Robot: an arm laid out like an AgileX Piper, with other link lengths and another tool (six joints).
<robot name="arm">
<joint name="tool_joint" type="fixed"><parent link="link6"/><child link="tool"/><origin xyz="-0.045 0.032 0.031" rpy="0 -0.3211 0.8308"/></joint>
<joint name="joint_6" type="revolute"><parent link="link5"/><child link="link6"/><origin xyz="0.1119 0 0" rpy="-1.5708 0 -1.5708"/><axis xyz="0 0 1"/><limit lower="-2.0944" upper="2.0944"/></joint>
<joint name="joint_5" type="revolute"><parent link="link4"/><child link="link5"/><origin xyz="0 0 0" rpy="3.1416 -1.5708 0"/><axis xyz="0 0 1"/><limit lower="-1.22" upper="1.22"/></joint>
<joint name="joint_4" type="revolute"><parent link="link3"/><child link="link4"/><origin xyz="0.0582 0.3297 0" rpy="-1.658 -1.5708 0"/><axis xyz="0 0 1"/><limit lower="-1.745" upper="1.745"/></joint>
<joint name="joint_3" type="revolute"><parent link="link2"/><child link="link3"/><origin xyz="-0.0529 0.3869 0" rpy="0 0 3.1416"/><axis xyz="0 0 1"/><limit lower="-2.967" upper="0"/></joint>
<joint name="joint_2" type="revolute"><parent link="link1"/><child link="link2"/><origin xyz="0 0 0" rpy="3.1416 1.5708 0"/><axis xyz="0 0 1"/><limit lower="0" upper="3.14"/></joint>
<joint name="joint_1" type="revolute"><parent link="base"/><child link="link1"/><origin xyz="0 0 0.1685" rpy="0 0 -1.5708"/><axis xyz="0 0 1"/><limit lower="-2.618" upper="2.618"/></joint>
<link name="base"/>
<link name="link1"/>
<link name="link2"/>
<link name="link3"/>
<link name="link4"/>
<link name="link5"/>
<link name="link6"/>
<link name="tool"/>
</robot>
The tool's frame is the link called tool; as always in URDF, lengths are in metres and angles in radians.
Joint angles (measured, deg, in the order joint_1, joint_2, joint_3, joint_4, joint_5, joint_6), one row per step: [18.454 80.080 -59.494 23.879 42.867 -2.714]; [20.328 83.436 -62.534 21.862 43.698 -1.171]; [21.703 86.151 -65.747 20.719 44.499 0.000]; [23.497 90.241 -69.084 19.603 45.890 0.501]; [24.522 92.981 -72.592 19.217 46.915 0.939]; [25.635 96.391 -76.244 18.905 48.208 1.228]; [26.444 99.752 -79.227 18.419 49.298 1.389]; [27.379 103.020 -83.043 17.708 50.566 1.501]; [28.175 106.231 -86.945 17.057 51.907 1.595]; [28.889 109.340 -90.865 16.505 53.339 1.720]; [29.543 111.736 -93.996 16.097 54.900 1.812]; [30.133 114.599 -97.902 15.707 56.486 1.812]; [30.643 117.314 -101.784 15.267 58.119 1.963]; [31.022 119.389 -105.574 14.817 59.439 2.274]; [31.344 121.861 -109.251 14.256 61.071 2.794]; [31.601 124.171 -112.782 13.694 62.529 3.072]
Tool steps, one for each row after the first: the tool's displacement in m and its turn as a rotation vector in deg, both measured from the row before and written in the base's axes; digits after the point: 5 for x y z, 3 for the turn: [0.01418 0.01442 -0.00290 -1.474 1.064 1.489]; [0.01335 0.01349 0.00159 -0.585 0.358 1.005]; [0.01485 0.01793 -0.00853 -1.479 1.747 2.142]; [0.01362 0.01409 0.00120 -0.187 0.250 1.088]; [0.01437 0.01607 -0.00408 -0.494 0.928 1.357]; [0.01321 0.01287 -0.00903 -0.910 1.169 1.135]; [0.01441 0.01459 -0.00450 -0.786 0.368 1.404]; [0.01416 0.01391 -0.00464 -0.718 0.312 1.266]; [0.01324 0.01344 -0.00469 -0.620 0.333 1.137]; [0.00842 0.01094 -0.00371 -0.611 0.557 1.091]; [0.01145 0.01224 -0.00413 -0.491 0.275 1.097]; [0.01060 0.01116 -0.00362 -0.474 0.233 0.887]; [0.00970 0.00939 0.00167 -0.042 -0.457 0.512]; [0.00919 0.00847 -0.00355 -0.513 0.260 0.338]; [0.00892 0.00734 -0.00324 -0.485 0.000 0.423]
